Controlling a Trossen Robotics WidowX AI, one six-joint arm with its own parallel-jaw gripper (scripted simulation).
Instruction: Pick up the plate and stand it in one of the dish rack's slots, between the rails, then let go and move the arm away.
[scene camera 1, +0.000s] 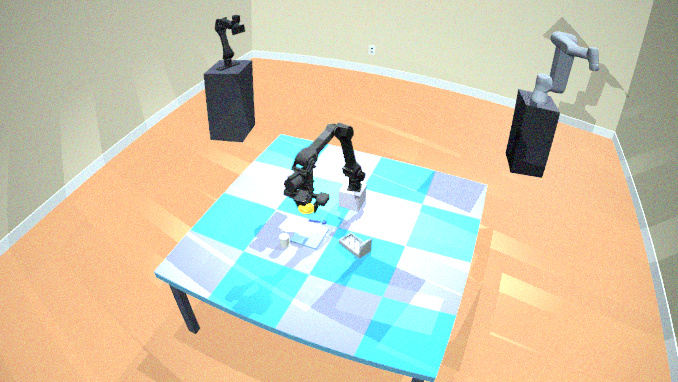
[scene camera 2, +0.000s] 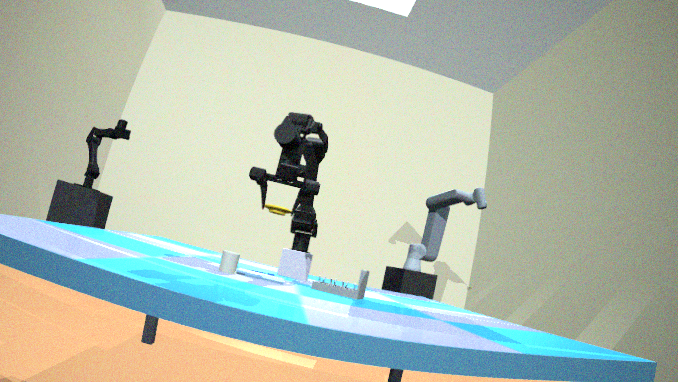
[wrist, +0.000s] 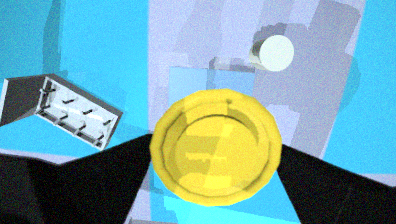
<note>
My gripper (scene camera 2: 277, 212) carries a yellow plate (wrist: 216, 147). Also in view: a grey dish rack (scene camera 2: 347, 292), a white cup (wrist: 275, 53) and a light blue mat (wrist: 183, 81).
My gripper shows as well in the wrist view (wrist: 214, 145).
</note>
